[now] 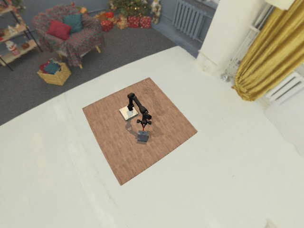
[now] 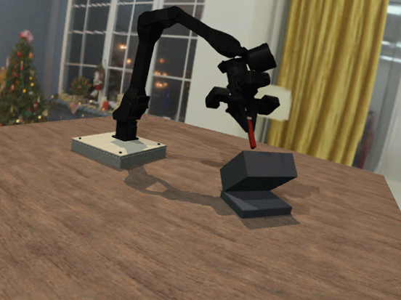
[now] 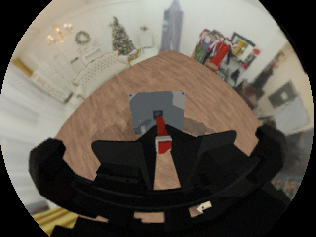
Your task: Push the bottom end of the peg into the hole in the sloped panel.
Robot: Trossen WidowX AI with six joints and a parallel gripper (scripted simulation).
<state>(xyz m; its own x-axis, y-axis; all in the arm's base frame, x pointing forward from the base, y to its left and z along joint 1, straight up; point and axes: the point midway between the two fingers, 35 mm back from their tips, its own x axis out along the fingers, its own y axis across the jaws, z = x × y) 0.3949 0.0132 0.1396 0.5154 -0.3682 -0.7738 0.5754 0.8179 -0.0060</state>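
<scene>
Now: gripper tip 5 cm short of the dark grey sloped panel, 4 cm to the left of it and 8 cm above it. Also, from my gripper tip: red peg: 1 cm behind, 1 cm to the left, 1 cm above; then panel foot: 7 cm ahead, 5 cm to the right, 14 cm below.
</scene>
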